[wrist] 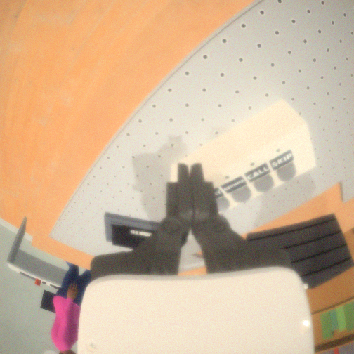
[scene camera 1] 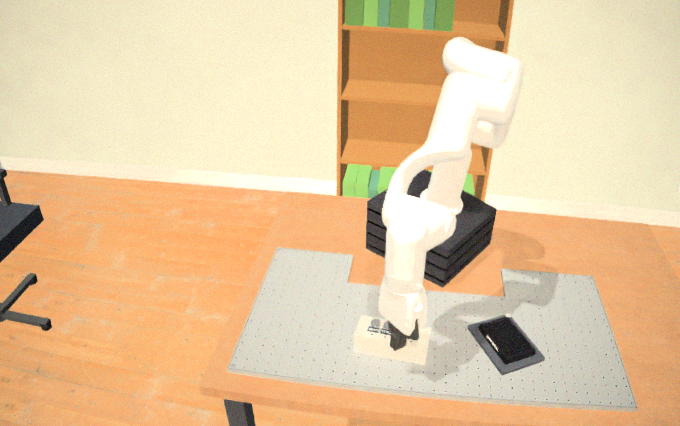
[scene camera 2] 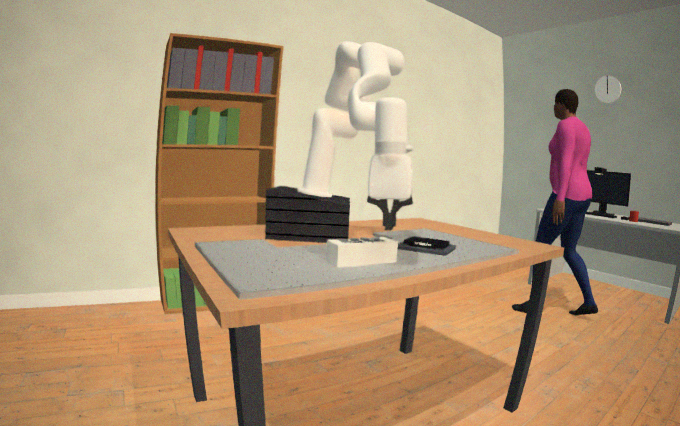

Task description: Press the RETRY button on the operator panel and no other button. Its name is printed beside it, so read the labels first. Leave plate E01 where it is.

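Where they show: gripper, fingertip midpoint: [scene camera 1: 397, 346] [scene camera 2: 389, 229]; arm's base at its link origin: [scene camera 1: 441, 203] [scene camera 2: 314, 193].
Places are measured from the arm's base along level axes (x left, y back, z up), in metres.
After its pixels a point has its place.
The cream operator panel [scene camera 1: 373, 348] {y -0.505, x -0.043, z -0.109 m} [scene camera 2: 361, 254] {y -0.503, x -0.026, z -0.104 m} [wrist: 240, 145] stands on the grey board. In the wrist view, SKIP button [wrist: 287, 172] and CALL button [wrist: 263, 184] have readable labels. The third button [wrist: 242, 194] has a blurred label. The fourth button [wrist: 223, 203] is partly behind the fingers; its label's visible end looks like Y. My gripper [scene camera 1: 397, 347] {y -0.547, x 0.021, z -0.036 m} [scene camera 2: 388, 227] {y -0.547, x 0.021, z -0.036 m} [wrist: 187, 177] is shut and empty, pointing down, above the panel's end away from SKIP, with a gap in scene view 2. The black plate [scene camera 1: 507, 340] {y -0.382, x 0.251, z -0.105 m} [scene camera 2: 426, 242] {y -0.396, x 0.231, z -0.105 m} [wrist: 125, 235] lies on its dark holder; its mark is unreadable.
The perforated board [scene camera 1: 296, 311] {y -0.432, x -0.266, z -0.131 m} [scene camera 2: 240, 270] {y -0.511, x -0.318, z -0.131 m} [wrist: 200, 110] lies on the wooden table [scene camera 1: 240, 321] {y -0.505, x -0.388, z -0.144 m} [scene camera 2: 301, 303] {y -0.694, x -0.224, z -0.145 m}. The black stacked base [scene camera 1: 471, 220] {y -0.038, x 0.096, z -0.014 m} [scene camera 2: 307, 215] {y -0.149, x -0.064, z -0.058 m} [wrist: 315, 250] stands behind it. A person in pink [scene camera 2: 572, 155] [wrist: 65, 320] is beyond the table's right side.
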